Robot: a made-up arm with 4 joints.
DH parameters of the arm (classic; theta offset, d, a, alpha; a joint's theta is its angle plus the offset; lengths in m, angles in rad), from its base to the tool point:
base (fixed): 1.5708 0.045 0 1.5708
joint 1: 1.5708 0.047 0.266 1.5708
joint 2: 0 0.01 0.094 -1.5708
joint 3: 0 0.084 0.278 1.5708
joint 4: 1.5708 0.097 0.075 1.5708
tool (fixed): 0 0.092 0 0
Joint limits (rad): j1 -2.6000..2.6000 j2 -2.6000..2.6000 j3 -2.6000..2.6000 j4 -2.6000..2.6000
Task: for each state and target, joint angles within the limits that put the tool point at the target. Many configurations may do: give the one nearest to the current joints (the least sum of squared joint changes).
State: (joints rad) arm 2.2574 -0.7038 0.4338 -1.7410
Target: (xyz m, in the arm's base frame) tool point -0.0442 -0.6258 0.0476
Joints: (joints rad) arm 1.7817 -0.1612 -0.0994 -2.3009
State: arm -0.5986 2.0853 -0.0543 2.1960
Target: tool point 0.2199 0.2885 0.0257
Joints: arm -0.9496 1.4259 -0.6393 2.6000
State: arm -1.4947 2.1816 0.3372 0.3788
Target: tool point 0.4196 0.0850 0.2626
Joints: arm -1.6424 1.6439 0.9364 0.1146
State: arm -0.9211 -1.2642 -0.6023 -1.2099
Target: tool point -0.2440 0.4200 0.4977
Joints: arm -0.3481 -0.8483 -0.3711 -1.1120
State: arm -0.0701 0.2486 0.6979 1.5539
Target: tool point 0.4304 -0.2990 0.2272
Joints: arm 0.6862 0.8642 0.8508 1.1033
